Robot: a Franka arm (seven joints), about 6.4 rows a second.
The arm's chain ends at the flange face. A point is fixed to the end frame.
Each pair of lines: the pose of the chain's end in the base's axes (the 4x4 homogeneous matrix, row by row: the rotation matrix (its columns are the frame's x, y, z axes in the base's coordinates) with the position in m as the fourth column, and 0 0 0 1 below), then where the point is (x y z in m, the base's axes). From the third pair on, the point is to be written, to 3 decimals.
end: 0.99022, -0.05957, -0.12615, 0.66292; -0.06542, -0.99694, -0.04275, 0.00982; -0.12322, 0.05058, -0.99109, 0.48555; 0, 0, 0, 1
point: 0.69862 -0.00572 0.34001
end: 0.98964, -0.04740, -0.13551, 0.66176; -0.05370, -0.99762, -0.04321, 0.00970; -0.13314, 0.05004, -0.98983, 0.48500; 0, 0, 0, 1
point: 0.69619 -0.00527 0.33910
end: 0.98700, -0.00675, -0.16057, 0.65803; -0.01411, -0.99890, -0.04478, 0.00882; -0.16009, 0.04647, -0.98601, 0.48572; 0, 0, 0, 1
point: 0.689 -0.004 0.339
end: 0.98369, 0.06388, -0.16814, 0.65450; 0.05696, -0.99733, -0.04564, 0.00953; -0.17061, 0.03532, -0.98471, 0.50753; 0, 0, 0, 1
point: 0.685 0.000 0.360
